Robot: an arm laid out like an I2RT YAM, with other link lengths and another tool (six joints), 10 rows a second.
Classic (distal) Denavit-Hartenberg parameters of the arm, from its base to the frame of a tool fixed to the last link. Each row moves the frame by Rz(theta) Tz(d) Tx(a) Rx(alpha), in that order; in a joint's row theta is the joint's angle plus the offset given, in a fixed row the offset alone. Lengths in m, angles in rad.
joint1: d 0.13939; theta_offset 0; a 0.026; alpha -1.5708
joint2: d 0; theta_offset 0; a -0.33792; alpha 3.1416
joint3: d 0; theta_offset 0.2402; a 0.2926; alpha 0
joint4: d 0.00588; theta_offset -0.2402; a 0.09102; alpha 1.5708
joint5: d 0.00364; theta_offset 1.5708; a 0; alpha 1.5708
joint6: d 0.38; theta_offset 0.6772; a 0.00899; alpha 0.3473
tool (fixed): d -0.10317; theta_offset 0; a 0; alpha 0
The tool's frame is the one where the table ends.
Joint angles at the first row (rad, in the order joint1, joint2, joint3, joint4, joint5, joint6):
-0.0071 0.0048 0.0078 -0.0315 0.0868 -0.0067
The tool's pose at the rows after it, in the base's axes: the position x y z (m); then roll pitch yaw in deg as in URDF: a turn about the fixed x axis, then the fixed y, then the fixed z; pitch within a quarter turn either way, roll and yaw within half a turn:
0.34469, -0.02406, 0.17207, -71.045, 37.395, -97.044
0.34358, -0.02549, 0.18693, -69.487, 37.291, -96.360
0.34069, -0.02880, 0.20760, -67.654, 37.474, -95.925
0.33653, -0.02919, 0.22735, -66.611, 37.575, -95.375
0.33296, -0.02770, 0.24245, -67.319, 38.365, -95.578
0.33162, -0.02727, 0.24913, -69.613, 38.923, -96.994
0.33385, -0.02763, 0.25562, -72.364, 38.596, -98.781
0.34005, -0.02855, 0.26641, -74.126, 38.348, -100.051
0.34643, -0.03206, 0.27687, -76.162, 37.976, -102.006
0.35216, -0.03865, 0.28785, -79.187, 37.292, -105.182
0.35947, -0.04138, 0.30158, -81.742, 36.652, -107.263
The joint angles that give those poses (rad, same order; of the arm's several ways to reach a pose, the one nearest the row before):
-0.0070 0.0048 0.0166 -0.0250 0.1060 -0.0231
-0.0071 0.0048 0.0406 -0.0272 0.1104 -0.0273
-0.0070 0.0048 0.0803 -0.0414 0.1223 -0.0269
-0.0071 0.0097 0.1310 -0.0727 0.1237 -0.0265
-0.0070 0.0376 0.1932 -0.1173 0.1204 -0.0116
-0.0071 0.0822 0.2501 -0.1612 0.1203 0.0013
-0.0071 0.1513 0.3096 -0.1894 0.1215 0.0006
-0.0071 0.2299 0.3653 -0.1909 0.1245 0.0002
-0.0071 0.3069 0.4274 -0.2047 0.1367 -0.0002
-0.0070 0.3912 0.5121 -0.2486 0.1600 0.0002
-0.0071 0.4740 0.6018 -0.2928 0.1696 0.0006

